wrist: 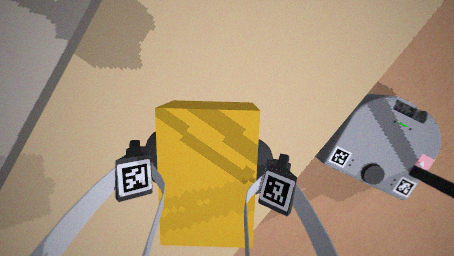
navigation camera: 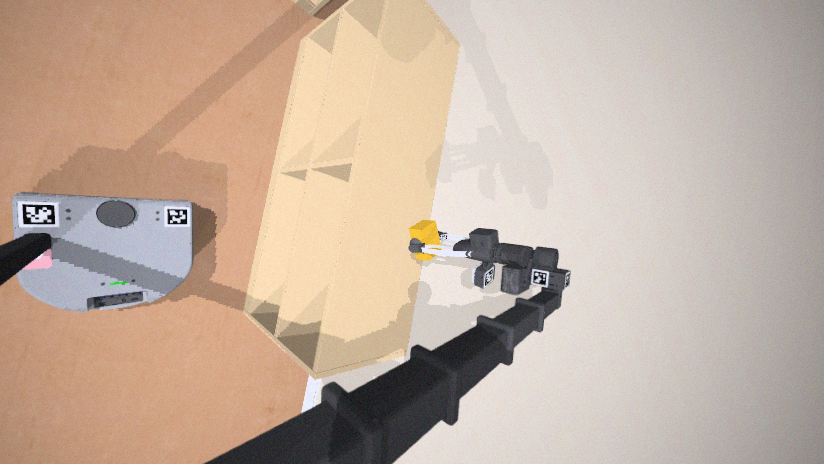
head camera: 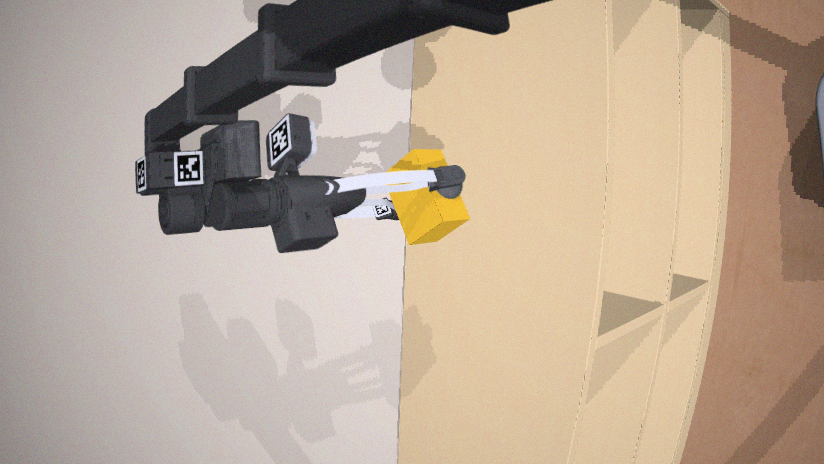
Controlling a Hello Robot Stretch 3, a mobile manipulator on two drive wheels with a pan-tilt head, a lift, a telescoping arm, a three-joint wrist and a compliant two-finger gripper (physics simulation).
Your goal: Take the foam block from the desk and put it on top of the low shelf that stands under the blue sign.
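Pixels of known places: gripper, between the fingertips: (navigation camera: 419, 240) (head camera: 438, 193); robot's base, origin of its link: (navigation camera: 117, 212).
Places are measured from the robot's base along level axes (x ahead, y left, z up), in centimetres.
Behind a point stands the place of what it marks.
The yellow foam block (head camera: 423, 217) {x 0.4, y -55.3, z 80.9 cm} (navigation camera: 423, 230) {x 0.8, y -53.3, z 80.9 cm} (wrist: 207, 210) is held between the two fingertips of my gripper (head camera: 418, 195) {x -2.3, y -57.4, z 76.3 cm} (navigation camera: 429, 240) {x -2.3, y -57.4, z 76.3 cm} (wrist: 211, 152) {x -2.3, y -57.4, z 76.3 cm}, which is shut on it. The low pale wooden shelf (head camera: 507, 288) {x 11.2, y -60.5, z 61.0 cm} (navigation camera: 392, 144) {x 25.9, y -59.7, z 61.0 cm} (wrist: 225, 50) shows its broad top board and divided compartments. The block hangs above the top board, near the edge along the wall in the head and navigation views. The height of the gap under the block is hard to tell. The blue sign does not show in these views.
A pale wall (head camera: 86, 276) {x 4.2, y -83.9, z 115.0 cm} (navigation camera: 663, 172) {x 18.0, y -86.6, z 125.0 cm} (wrist: 25, 65) stands behind the shelf. My extended arm (head camera: 357, 43) {x -8.7, y -27.6, z 110.5 cm} (navigation camera: 397, 391) {x -8.5, y -15.4, z 110.7 cm} reaches past the shelf's end. My grey base (navigation camera: 115, 253) {x -10.5, y 0.4, z 16.0 cm} (wrist: 365, 127) stands on the brown floor (head camera: 755, 230) {x 8.5, y -36.6, z 0.0 cm} (navigation camera: 172, 374) {x -58.7, y -12.5, z 0.0 cm} on the open compartment side.
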